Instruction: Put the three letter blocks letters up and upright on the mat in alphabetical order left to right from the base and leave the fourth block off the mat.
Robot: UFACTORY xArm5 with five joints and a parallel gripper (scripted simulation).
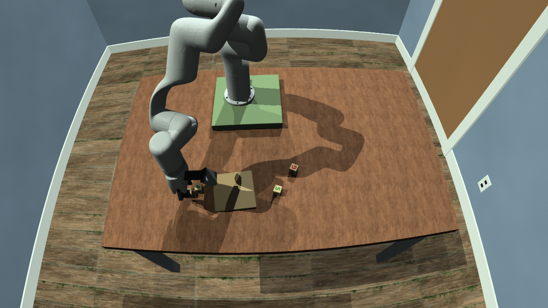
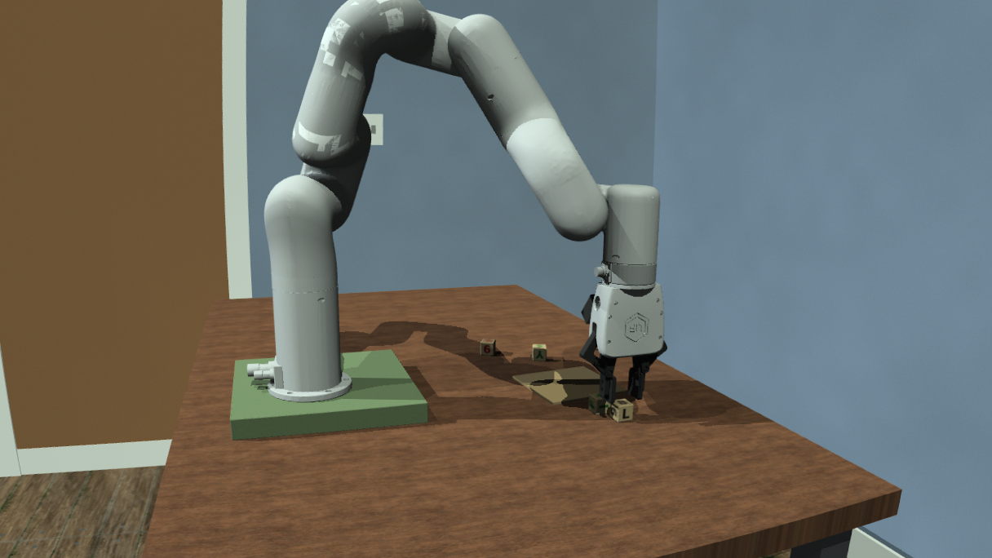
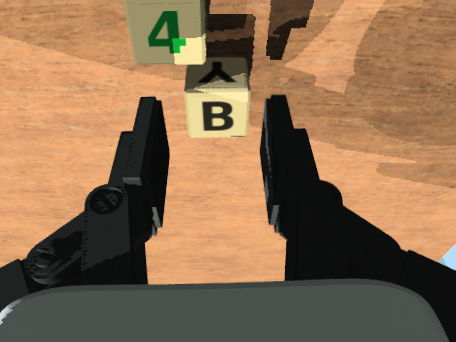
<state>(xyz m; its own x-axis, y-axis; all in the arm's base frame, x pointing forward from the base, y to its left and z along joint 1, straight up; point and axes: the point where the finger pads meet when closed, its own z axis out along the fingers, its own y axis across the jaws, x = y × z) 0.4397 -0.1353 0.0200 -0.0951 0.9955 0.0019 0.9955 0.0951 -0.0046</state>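
The cream block lies 2 cm behind my hand, 3 cm to the left of it and 4 cm below it. From my hand the other things lie so: tan mat: 2 cm behind, 16 cm to the left, 5 cm below.
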